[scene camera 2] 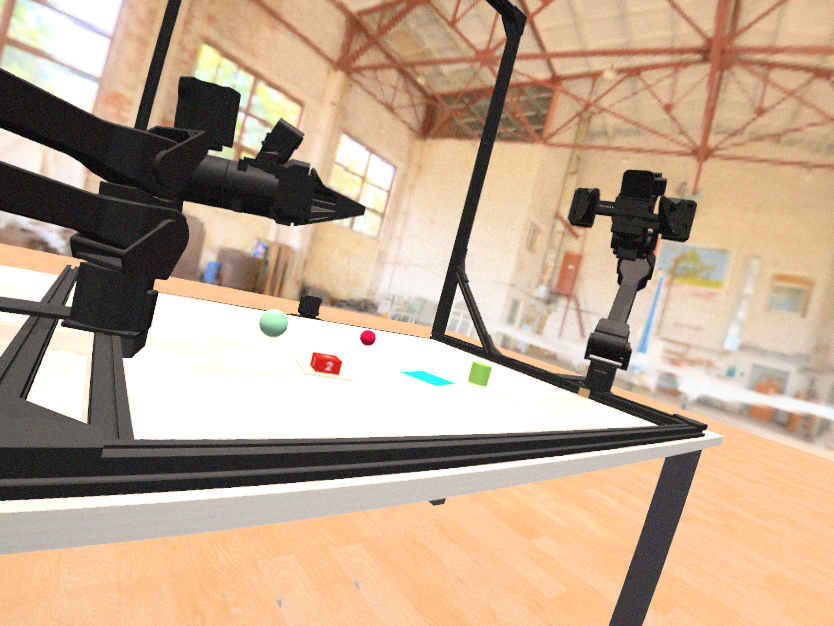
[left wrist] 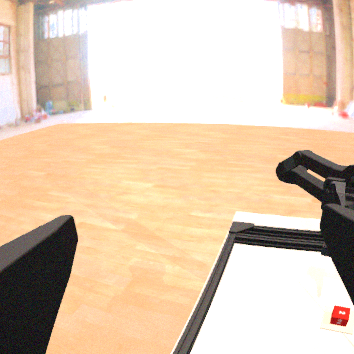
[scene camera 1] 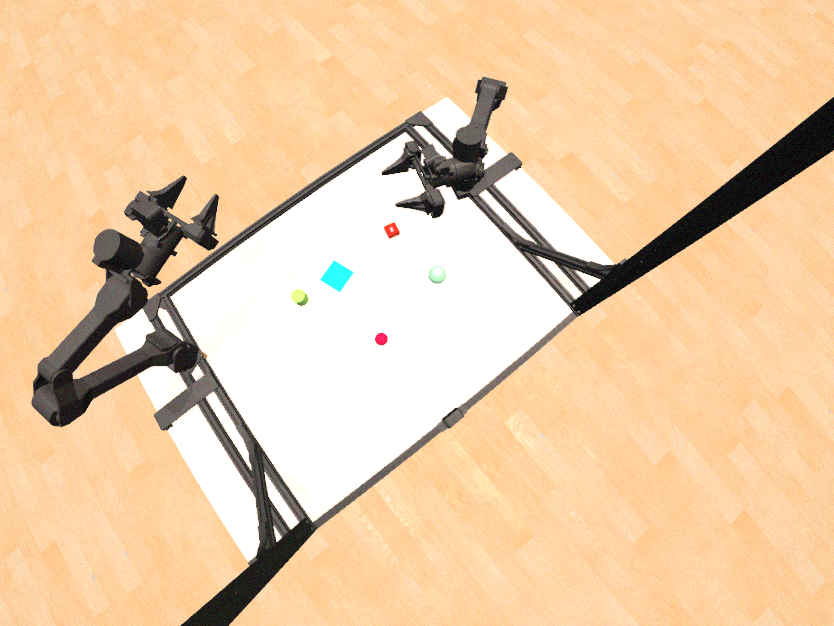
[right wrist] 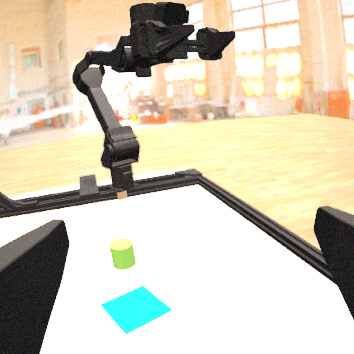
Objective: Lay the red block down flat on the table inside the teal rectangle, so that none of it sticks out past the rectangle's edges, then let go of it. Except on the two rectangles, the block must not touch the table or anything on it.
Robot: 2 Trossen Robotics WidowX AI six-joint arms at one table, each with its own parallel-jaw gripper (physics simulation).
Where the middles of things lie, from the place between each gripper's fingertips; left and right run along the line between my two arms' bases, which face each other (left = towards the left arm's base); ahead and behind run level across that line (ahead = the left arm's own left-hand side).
Labels:
My left hand is 340 mm above the teal rectangle (right wrist: 137, 307), 180 mm past it and 130 mm to the left of it.
The teal rectangle is 210 mm below my right hand, 200 mm to the left of it and 20 mm behind it.

